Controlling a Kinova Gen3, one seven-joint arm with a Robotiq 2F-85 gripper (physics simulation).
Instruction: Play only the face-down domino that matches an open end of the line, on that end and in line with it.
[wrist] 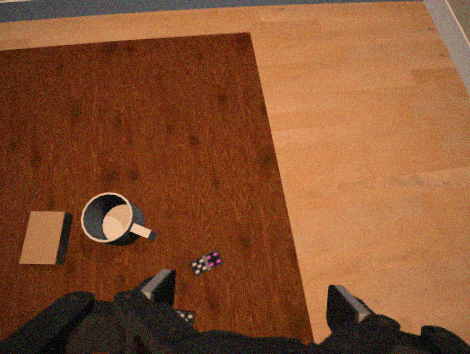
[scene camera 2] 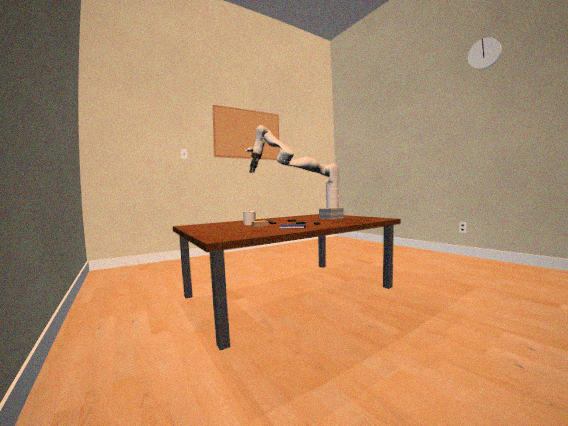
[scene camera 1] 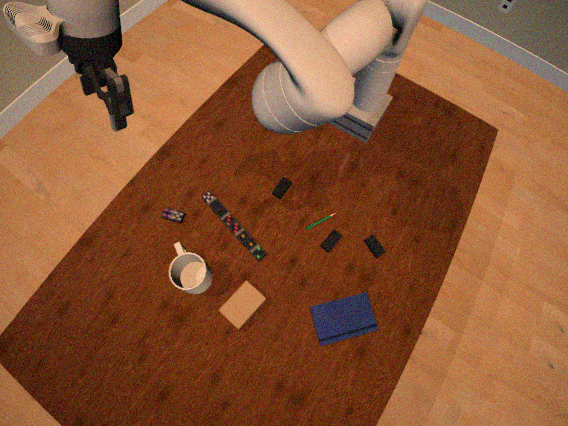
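Where they show: gripper, fingertip midpoint: [wrist: 250,294] [scene camera 2: 251,172] [scene camera 1: 104,110]; arm's base, link origin: [scene camera 2: 332,207] [scene camera 1: 366,99].
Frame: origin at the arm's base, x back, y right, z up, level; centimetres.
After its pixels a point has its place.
A line of face-up dominoes [scene camera 1: 233,226] [wrist: 186,315] lies diagonally on the table, with white pips at its upper-left end and green pips at its lower-right end in the first scene view. Three black face-down dominoes lie right of the line: one [scene camera 1: 282,188] {y 7.3, x -33.7, z -7.0 cm} nearer the arm's base, one [scene camera 1: 331,240] {y -10.2, x -39.6, z -7.0 cm} beside the pencil, and one [scene camera 1: 374,246] {y -20.3, x -35.4, z -7.0 cm} farthest right. A loose face-up domino [scene camera 1: 173,215] {y 27.0, x -54.6, z -7.0 cm} [wrist: 206,262] {y 27.4, x -54.5, z -7.0 cm} with magenta and white pips lies left of the line, apart from it. My gripper [scene camera 1: 123,119] [scene camera 2: 252,171] {y 30.5, x -52.0, z 27.9 cm} [wrist: 250,294] {y 30.5, x -52.0, z 27.9 cm} is open and empty, high above the table's left side.
A white mug [scene camera 1: 191,273] {y 14.4, x -64.0, z -7.2 cm} [scene camera 2: 249,218] {y 9.6, x -66.0, z -3.7 cm} [wrist: 114,219] {y 11.7, x -65.2, z -7.2 cm} stands near the loose face-up domino. A tan box [scene camera 1: 243,304] {y -0.2, x -63.6, z -5.0 cm} [wrist: 42,237] {y 0.1, x -63.6, z -5.0 cm} and a blue book [scene camera 1: 344,319] {y -21.5, x -54.8, z -6.8 cm} lie farther from the arm's base. A green pencil [scene camera 1: 320,221] {y -5.5, x -36.4, z -7.4 cm} lies among the face-down dominoes.
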